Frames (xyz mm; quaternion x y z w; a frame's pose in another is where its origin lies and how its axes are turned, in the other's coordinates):
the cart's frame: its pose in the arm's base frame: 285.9 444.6 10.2 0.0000 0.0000 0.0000 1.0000
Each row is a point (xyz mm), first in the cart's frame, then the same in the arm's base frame.
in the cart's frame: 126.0 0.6 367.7
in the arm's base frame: 411.9 445.2 377.9
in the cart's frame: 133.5 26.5 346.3
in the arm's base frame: 419.4 471.1 356.5
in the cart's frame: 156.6 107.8 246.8
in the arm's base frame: 442.5 552.4 257.0
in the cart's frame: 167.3 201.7 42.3
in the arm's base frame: 453.2 646.3 52.5
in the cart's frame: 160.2 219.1 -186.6
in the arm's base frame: 446.1 663.7 -176.4
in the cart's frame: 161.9 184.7 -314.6
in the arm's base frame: 447.8 629.3 -304.4
